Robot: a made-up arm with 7 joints. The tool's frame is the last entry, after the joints.
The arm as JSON. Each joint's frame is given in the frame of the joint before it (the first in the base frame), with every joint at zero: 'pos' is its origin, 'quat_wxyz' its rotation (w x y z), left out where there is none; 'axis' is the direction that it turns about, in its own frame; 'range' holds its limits. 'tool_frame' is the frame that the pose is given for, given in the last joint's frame.
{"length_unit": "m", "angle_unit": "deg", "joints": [
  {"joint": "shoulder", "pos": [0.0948, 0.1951, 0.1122], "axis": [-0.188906, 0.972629, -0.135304], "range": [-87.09, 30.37]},
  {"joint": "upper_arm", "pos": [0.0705, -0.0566, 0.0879], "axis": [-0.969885, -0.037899, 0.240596], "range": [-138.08, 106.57]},
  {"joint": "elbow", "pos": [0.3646, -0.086, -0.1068], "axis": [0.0, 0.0, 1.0], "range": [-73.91, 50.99]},
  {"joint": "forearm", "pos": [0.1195, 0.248, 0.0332], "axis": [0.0, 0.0, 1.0], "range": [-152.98, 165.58]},
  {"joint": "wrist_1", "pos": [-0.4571, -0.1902, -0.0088], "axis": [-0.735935, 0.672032, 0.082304], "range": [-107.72, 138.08]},
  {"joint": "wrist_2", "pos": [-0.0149, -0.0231, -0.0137], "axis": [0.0, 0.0, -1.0], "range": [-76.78, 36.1]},
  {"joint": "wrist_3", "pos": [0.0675, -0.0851, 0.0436], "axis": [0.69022, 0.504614, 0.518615], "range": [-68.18, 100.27]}
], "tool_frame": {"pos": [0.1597, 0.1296, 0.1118], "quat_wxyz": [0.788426, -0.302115, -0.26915, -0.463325]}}
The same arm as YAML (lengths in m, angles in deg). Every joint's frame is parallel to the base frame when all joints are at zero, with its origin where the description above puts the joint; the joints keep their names.
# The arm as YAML. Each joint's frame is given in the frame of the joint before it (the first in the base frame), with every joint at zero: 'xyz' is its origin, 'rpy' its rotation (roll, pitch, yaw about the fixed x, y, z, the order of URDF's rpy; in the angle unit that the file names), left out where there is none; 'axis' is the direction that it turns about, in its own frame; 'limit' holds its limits. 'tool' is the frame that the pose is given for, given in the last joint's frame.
units:
  length: m
  angle: deg
joints:
  - name: shoulder
    type: revolute
    origin:
      xyz: [0.0948, 0.1951, 0.1122]
    axis: [-0.188906, 0.972629, -0.135304]
    limit:
      lower: -87.09
      upper: 30.37
  - name: upper_arm
    type: revolute
    origin:
      xyz: [0.0705, -0.0566, 0.0879]
    axis: [-0.969885, -0.037899, 0.240596]
    limit:
      lower: -138.08
      upper: 106.57
  - name: elbow
    type: revolute
    origin:
      xyz: [0.3646, -0.086, -0.1068]
    axis: "+z"
    limit:
      lower: -73.91
      upper: 50.99
  - name: forearm
    type: revolute
    origin:
      xyz: [0.1195, 0.248, 0.0332]
    axis: "+z"
    limit:
      lower: -152.98
      upper: 165.58
  - name: wrist_1
    type: revolute
    origin:
      xyz: [-0.4571, -0.1902, -0.0088]
    axis: [-0.735935, 0.672032, 0.082304]
    limit:
      lower: -107.72
      upper: 138.08
  - name: wrist_2
    type: revolute
    origin:
      xyz: [-0.0149, -0.0231, -0.0137]
    axis: "-z"
    limit:
      lower: -76.78
      upper: 36.1
  - name: wrist_3
    type: revolute
    origin:
      xyz: [0.0675, -0.0851, 0.0436]
    axis: [0.69022, 0.504614, 0.518615]
    limit:
      lower: -68.18
      upper: 100.27
tool:
  origin:
    xyz: [0.1597, 0.1296, 0.1118]
    rpy: [-18.65, -44.78, -53.14]

